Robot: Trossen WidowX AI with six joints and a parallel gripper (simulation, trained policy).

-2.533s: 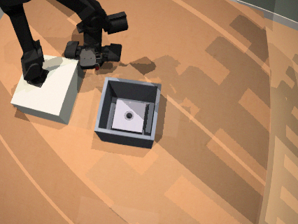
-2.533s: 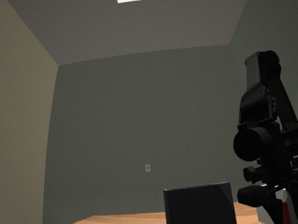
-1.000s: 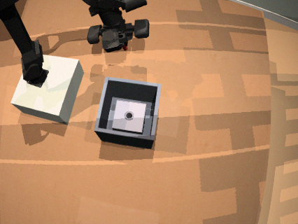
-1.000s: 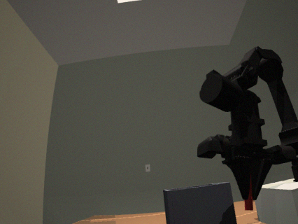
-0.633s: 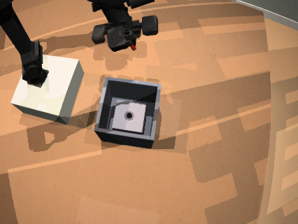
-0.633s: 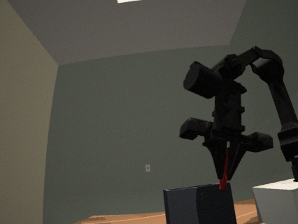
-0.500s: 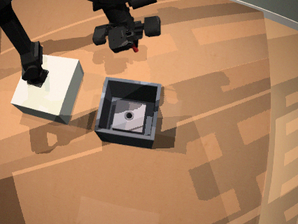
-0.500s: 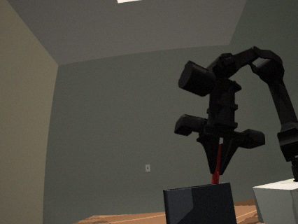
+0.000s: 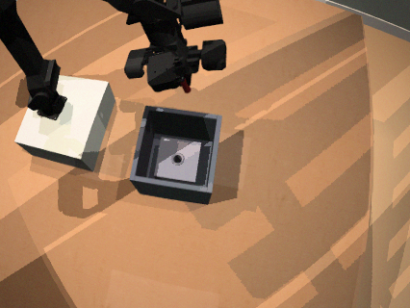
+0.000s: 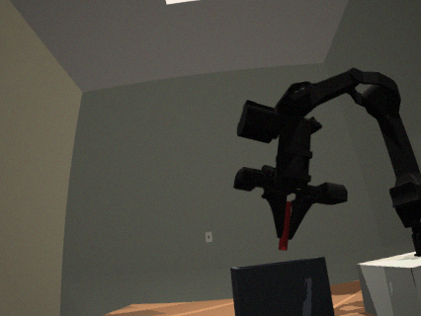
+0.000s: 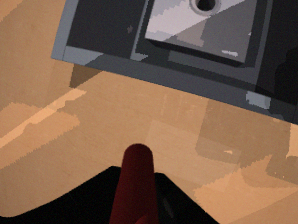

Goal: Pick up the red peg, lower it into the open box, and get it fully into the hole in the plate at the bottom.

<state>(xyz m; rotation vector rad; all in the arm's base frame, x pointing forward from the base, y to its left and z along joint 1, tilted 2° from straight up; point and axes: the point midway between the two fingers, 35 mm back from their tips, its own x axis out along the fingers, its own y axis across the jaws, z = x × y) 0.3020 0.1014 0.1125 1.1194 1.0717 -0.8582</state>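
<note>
Now: the pale grey plate 13 cm below my gripper tip, 12 cm to the right of it and 2 cm ahead of it. Also, from my gripper tip: red peg (2 cm above, 1 cm behind).
</note>
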